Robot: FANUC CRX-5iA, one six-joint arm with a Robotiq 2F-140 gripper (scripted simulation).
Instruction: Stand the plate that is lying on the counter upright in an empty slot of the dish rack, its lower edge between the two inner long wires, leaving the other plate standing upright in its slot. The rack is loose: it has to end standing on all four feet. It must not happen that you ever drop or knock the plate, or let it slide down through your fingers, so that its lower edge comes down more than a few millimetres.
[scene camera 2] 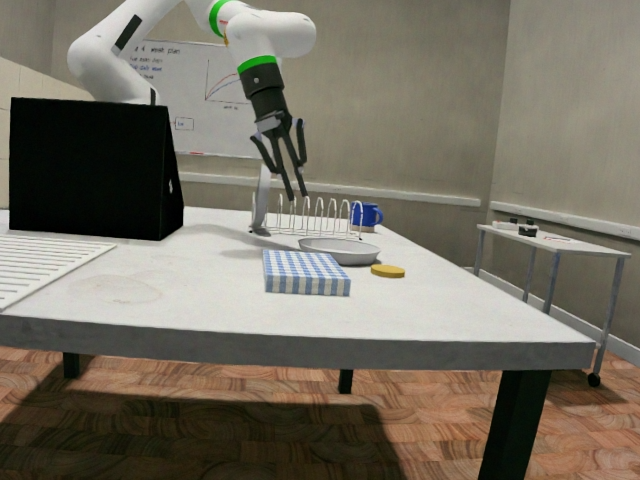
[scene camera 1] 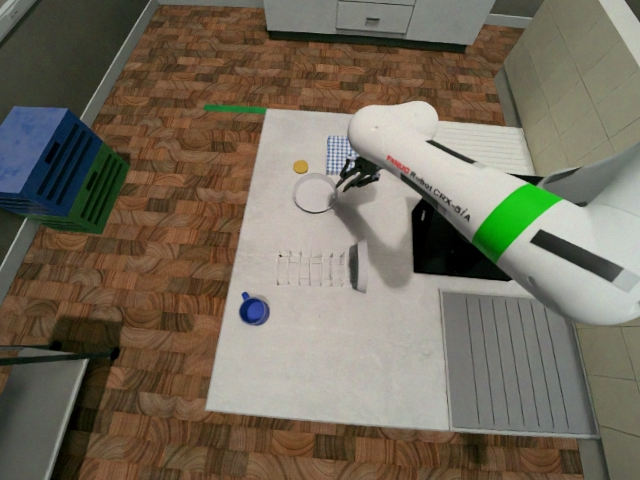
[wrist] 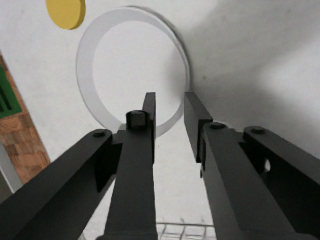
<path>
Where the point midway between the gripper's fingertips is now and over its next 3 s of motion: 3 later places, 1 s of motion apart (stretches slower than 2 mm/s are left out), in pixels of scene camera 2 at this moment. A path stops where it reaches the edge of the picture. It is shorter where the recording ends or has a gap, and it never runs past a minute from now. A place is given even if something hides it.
My gripper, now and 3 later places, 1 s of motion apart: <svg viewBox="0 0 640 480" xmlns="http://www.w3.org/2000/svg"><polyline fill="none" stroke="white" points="298,198 297,215 296,230 297,234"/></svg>
</path>
